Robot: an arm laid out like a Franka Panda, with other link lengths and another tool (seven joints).
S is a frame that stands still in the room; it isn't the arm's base.
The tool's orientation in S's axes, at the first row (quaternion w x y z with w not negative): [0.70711 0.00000 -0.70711 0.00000]
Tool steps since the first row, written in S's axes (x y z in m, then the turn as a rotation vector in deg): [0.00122 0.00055 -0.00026 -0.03 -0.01 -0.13]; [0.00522 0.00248 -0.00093 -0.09 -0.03 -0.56]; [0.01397 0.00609 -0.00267 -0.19 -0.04 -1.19]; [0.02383 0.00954 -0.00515 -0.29 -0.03 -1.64]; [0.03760 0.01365 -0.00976 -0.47 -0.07 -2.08]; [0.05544 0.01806 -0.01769 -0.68 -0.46 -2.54]
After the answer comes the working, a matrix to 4 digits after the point.
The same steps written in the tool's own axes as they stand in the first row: [-0.00026 0.00055 -0.00122 -0.13 -0.01 0.03]; [-0.00093 0.00248 -0.00522 -0.56 -0.03 0.09]; [-0.00267 0.00609 -0.01397 -1.19 -0.04 0.19]; [-0.00515 0.00954 -0.02383 -1.64 -0.03 0.29]; [-0.00976 0.01365 -0.03760 -2.08 -0.07 0.47]; [-0.01769 0.01806 -0.05544 -2.54 -0.46 0.68]
The tool's axes in the first row as the columns of a matrix, in S's axes (rounded; the answer above uses it unrounded):
[0.0000 0.0000 -1.0000]
[0.0000 1.0000 0.0000]
[1.0000 0.0000 0.0000]

